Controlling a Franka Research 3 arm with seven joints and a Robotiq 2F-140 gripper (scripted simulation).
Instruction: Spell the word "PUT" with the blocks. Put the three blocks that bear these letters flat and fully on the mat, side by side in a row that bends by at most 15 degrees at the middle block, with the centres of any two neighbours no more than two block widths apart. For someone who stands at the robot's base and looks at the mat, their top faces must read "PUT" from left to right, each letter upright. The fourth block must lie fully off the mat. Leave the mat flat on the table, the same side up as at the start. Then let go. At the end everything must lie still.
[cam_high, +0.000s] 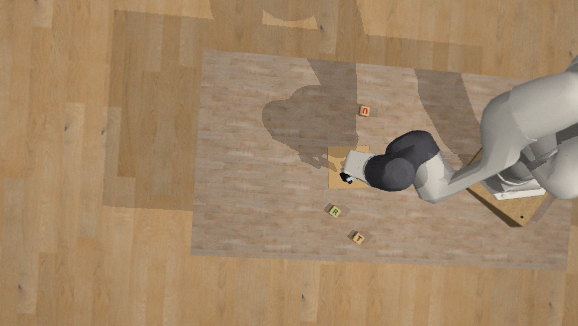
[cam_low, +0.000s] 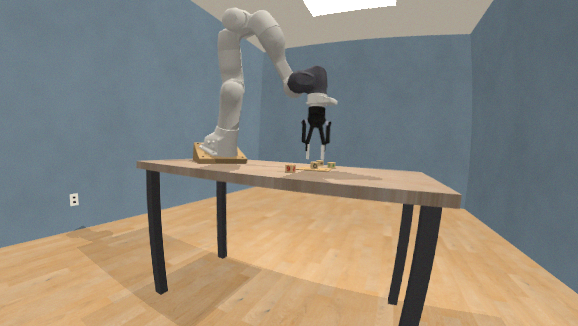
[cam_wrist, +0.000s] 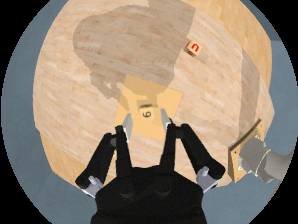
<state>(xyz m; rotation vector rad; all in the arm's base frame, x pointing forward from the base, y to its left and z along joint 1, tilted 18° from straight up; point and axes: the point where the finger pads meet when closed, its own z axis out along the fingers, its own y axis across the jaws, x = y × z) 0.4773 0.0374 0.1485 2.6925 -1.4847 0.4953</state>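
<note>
The block marked 6 lies 6 cm below my hand. From my hand the other things lie so: green P block 4 cm ahead, 15 cm to the left, 6 cm below; red U block 4 cm behind, 19 cm to the right, 6 cm below; tan mat 7 cm below.
</note>
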